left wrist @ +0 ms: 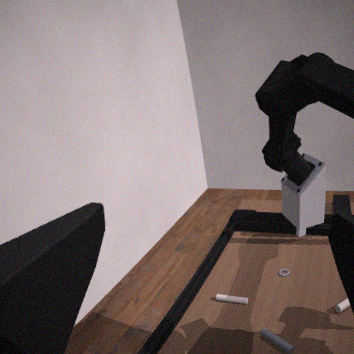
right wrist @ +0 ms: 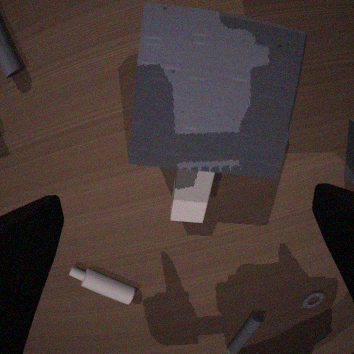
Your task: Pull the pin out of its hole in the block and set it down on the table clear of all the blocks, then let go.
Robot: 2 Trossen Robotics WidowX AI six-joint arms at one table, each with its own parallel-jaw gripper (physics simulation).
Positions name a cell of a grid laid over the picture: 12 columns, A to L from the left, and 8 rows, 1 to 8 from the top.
Labels:
My left gripper shows in the left wrist view (H6); in the right wrist view it is out of frame. My right gripper shows in the right wrist view (G5); in the left wrist view it is out of frame.

